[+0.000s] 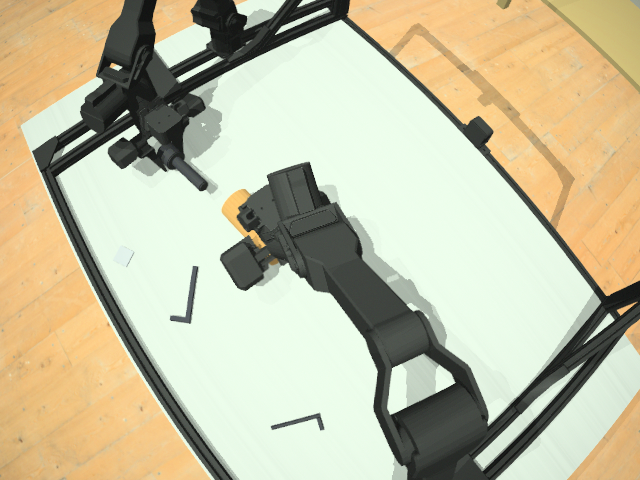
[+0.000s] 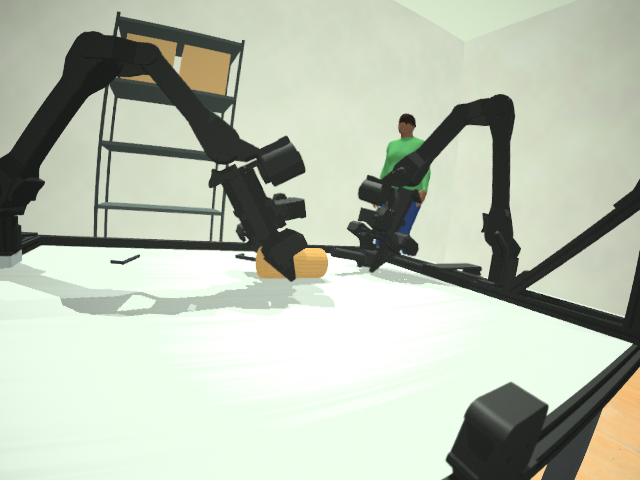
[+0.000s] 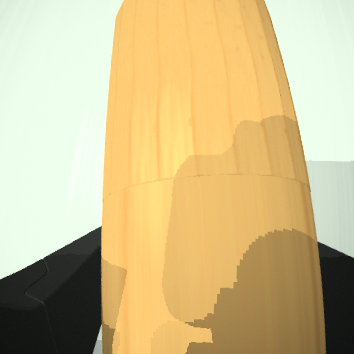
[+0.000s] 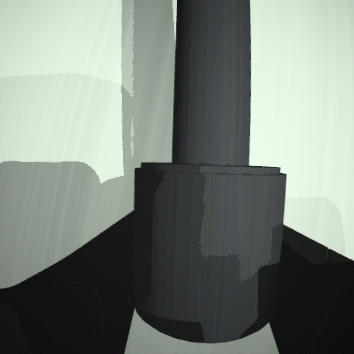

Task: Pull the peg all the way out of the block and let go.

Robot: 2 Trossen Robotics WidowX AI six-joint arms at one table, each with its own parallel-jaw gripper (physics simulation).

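Places are measured from the left arm's base along level axes (x ahead, y left, z up), in centimetres.
Where they show: left gripper, fingertip midpoint: (image 1: 261, 236) (image 2: 286, 274) (image 3: 197, 237); right gripper, fingertip midpoint: (image 1: 173, 164) (image 2: 364, 269) (image 4: 196, 222); right arm's base at its link origin: (image 1: 225, 44) (image 2: 500, 284).
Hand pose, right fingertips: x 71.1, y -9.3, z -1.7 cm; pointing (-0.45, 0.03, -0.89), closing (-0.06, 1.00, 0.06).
Note:
Each offset is from my right fingertips to the top centre of the thing. "spot": to the spot under its first point. Level surfaces: height alone.
The orange wooden block @[dy -3.6, dx -21.0, dz +5.8 cm] (image 1: 235, 205) (image 2: 314, 262) (image 3: 200, 100), a cylinder, lies on its side on the table. My left gripper (image 1: 258, 241) (image 2: 289, 266) (image 3: 197, 237) is shut on it, with one finger on each side. The dark grey peg @[dy -0.4, dx -3.9, dz +5.2 cm] (image 1: 189, 173) (image 2: 346, 253) (image 4: 210, 215) is fully outside the block, its thin end pointing towards the block across a short gap. My right gripper (image 1: 166, 153) (image 2: 373, 258) (image 4: 196, 222) is shut on the peg's thick head and holds it low over the table. The block's hole does not show.
Two thin dark L-shaped pieces @[dy +12.5, dx -21.1, dz +0.6 cm] (image 1: 191, 295) @[dy +12.7, dx -49.1, dz +0.4 cm] (image 1: 297, 421) and a small pale square @[spot: dy +17.1, dx -8.9, dz +0.1 cm] (image 1: 124, 256) lie on the white table @[dz -0.2 cm] (image 1: 155, 361) (image 2: 258, 387). A black frame (image 1: 121, 330) runs along the table's edges. A shelf rack (image 2: 165, 150) and a person (image 2: 400, 149) stand behind the table.

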